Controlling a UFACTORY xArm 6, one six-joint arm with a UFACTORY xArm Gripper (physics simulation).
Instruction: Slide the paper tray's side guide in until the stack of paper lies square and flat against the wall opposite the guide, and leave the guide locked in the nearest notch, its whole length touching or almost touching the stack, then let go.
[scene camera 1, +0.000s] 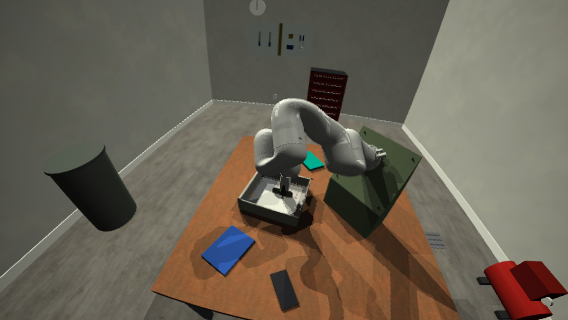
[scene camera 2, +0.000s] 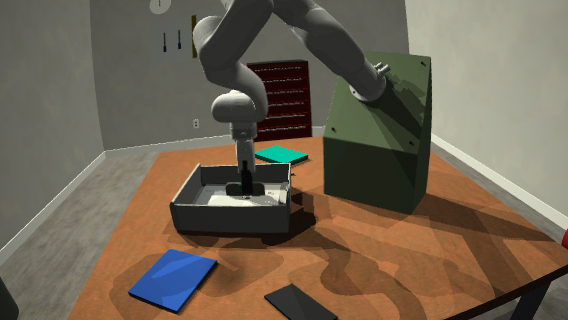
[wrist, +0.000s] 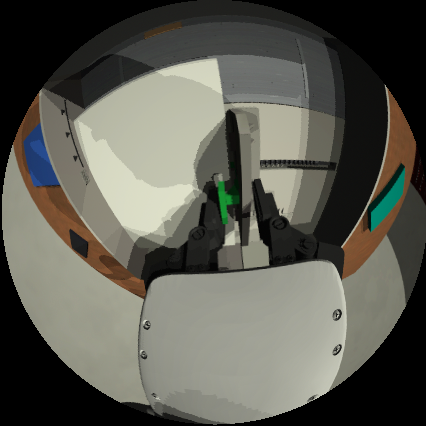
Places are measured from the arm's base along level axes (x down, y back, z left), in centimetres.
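Pixels of known places: gripper, fingertip midpoint: (scene camera 1: 283, 193) (scene camera 2: 247, 190) (wrist: 236, 195); arm's base, link origin: (scene camera 1: 368, 157) (scene camera 2: 368, 84).
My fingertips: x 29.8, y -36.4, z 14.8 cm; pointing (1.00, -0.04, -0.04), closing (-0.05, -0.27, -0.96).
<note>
Ahead of a thing's pixels: the offset from my fingertips to its top centre. "spot": to the spot under its first point.
The paper tray @(dx -4.0, dy -3.9, dz +1.1 cm) (scene camera 1: 267, 214) (scene camera 2: 230, 218) (wrist: 365, 100) stands on the table. The white paper stack @(dx +1.4, dy +0.0, dz +7.9 cm) (scene camera 1: 280, 204) (scene camera 2: 225, 200) (wrist: 150, 115) lies flat in it; in the wrist view its left edge runs close along the marked wall opposite the guide. The upright side guide @(dx -2.6, dy -0.8, dz +0.6 cm) (scene camera 2: 257, 189) (wrist: 245, 140) stands along the stack's right edge, close to it at the far end; the near part is hidden. My gripper (scene camera 1: 284, 187) (scene camera 2: 246, 183) (wrist: 236, 195) is partly open, its fingers on either side of the guide and its green lever @(dx -2.6, dy -0.7, dz +1.6 cm) (wrist: 222, 202), not clamped. Whether the guide is locked is unclear.
A toothed rack @(spot: dx +5.2, dy -1.4, dz -8.6 cm) (wrist: 300, 164) runs along the tray floor right of the guide. A blue book @(dx +4.7, dy -8.1, dz +40.5 cm) (scene camera 1: 228, 250) (scene camera 2: 172, 280) and a black slab @(dx +4.7, dy +22.7, dz +44.2 cm) (scene camera 1: 284, 290) (scene camera 2: 300, 302) lie in front. A teal book @(dx +3.7, dy +0.2, dz -44.1 cm) (scene camera 1: 313, 161) (scene camera 2: 281, 154) lies behind; the green arm base (scene camera 1: 350, 200) (scene camera 2: 370, 170) stands right.
</note>
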